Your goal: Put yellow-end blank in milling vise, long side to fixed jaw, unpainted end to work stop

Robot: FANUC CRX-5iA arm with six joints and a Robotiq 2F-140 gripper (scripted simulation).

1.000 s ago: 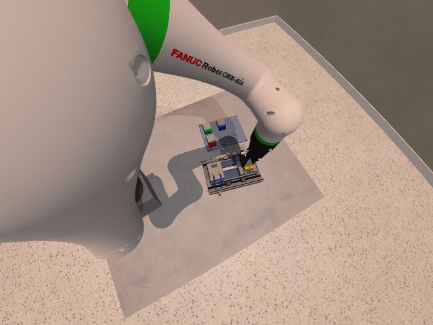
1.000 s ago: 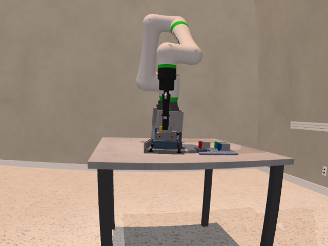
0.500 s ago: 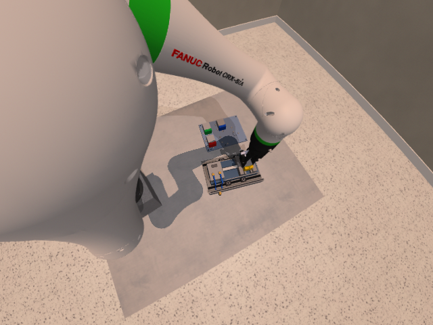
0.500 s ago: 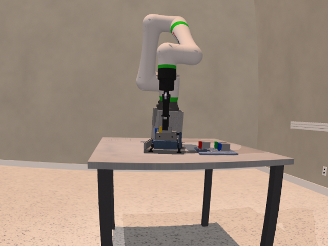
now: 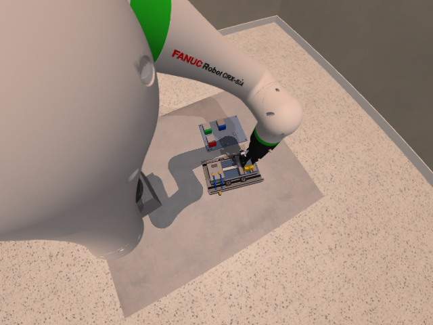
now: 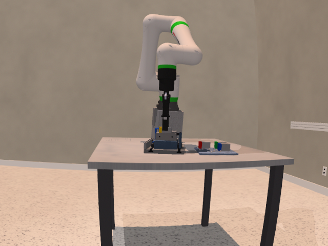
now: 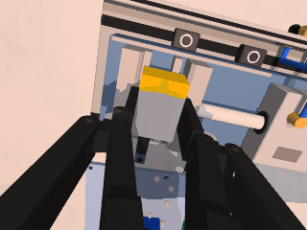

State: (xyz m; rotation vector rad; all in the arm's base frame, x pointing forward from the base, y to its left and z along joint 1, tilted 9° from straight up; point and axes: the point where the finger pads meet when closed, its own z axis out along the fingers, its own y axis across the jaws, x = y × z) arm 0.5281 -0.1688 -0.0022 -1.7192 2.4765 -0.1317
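Now: hand 3 cm above the yellow-ended blank. Round my hand: work stop rod 2 cm ahead, 5 cm to the left, 5 cm below; then fixed jaw 3 cm ahead, 1 cm to the right, 6 cm below; then red-ended blank 5 cm behind, 24 cm to the left, 11 cm below.
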